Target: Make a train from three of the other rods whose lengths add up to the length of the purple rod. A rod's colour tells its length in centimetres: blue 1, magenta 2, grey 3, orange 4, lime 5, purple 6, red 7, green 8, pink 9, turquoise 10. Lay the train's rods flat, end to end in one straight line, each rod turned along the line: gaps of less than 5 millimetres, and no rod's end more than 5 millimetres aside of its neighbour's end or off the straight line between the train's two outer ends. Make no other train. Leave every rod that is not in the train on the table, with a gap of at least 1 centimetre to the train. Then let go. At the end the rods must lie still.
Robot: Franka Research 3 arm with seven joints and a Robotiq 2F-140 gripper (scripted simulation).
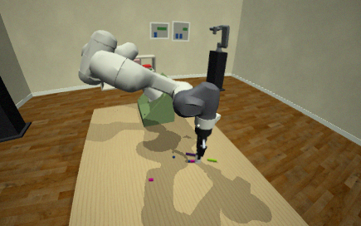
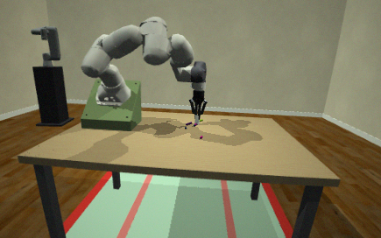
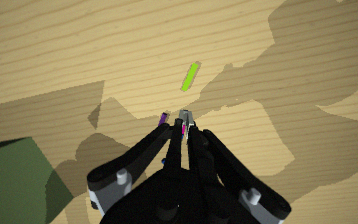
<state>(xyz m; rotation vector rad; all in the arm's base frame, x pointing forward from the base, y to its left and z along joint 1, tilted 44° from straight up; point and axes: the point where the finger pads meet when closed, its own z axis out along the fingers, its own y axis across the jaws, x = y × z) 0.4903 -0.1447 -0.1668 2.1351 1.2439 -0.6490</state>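
My gripper is now 30 mm above the grey rod. Round my hand: purple rod 60 mm behind, 30 mm below; dark blue piece 100 mm to the right, 80 mm behind, 30 mm below; lime rod 70 mm to the left, 30 mm below, 30 mm ahead.
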